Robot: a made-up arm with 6 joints.
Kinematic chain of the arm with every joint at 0, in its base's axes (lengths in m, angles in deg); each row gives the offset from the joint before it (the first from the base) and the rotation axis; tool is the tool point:
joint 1: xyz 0 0 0.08 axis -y
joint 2: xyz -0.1 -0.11 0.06 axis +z
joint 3: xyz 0 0.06 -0.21 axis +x
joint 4: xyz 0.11 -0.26 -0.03 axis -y
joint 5: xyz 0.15 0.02 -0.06 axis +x
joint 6: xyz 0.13 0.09 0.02 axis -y
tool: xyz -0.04 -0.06 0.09
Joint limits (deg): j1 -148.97..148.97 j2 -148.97..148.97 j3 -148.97..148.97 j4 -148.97..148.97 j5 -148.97..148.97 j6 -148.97..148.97
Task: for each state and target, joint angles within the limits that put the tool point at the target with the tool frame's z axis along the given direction. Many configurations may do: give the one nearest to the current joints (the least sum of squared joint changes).
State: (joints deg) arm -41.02 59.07 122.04 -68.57 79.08 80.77
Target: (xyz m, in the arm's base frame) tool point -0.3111 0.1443 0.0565 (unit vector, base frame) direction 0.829 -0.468 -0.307
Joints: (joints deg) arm -3.78 36.50 148.97 -116.66 95.45 128.85
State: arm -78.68 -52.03 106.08 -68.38 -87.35 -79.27
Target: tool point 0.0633 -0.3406 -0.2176 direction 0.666 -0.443 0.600
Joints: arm -58.78 -86.56 121.14 -47.36 -81.87 -30.37
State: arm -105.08 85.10 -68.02 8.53 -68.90 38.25
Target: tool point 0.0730 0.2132 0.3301 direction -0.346 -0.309 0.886
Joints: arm -112.82 112.38 -69.92 16.12 -62.17 -6.16
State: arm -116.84 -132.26 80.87 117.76 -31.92 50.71
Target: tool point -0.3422 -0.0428 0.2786 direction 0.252 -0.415 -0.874
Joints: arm -78.24 -148.97 75.42 97.23 -22.61 44.63
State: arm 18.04 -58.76 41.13 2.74 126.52 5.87
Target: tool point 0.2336 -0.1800 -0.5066 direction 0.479 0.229 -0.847
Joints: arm -1.80 -39.18 64.31 -27.99 138.23 -36.71
